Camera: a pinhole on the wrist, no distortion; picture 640 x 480 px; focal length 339.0 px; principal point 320.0 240.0 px. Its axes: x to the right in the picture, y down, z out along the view. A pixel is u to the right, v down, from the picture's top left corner.
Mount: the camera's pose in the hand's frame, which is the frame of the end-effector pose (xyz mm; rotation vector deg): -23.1 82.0 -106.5 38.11 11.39 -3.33
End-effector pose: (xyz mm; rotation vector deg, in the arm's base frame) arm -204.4 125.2 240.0 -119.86 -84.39 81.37
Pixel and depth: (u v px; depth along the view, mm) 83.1 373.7 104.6
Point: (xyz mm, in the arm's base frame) -187.9 38.1 243.8
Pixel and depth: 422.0 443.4 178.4
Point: -235.0 128.5 119.5
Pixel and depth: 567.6 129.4 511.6
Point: -497.9 593.2 178.0
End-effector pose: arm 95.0 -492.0 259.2 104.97 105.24 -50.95
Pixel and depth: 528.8 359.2 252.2
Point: 63.7 -433.5 58.2
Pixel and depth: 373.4 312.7 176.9
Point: 88.0 -496.2 199.5
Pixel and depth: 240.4 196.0 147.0
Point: 73.1 -517.5 285.3
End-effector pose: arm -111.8 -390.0 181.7 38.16 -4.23 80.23
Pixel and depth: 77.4 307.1 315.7
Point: -14.5 -658.1 256.4
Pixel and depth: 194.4 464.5 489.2
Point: 9.0 -698.7 569.9
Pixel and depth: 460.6 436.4 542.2
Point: 107.7 -319.8 690.5
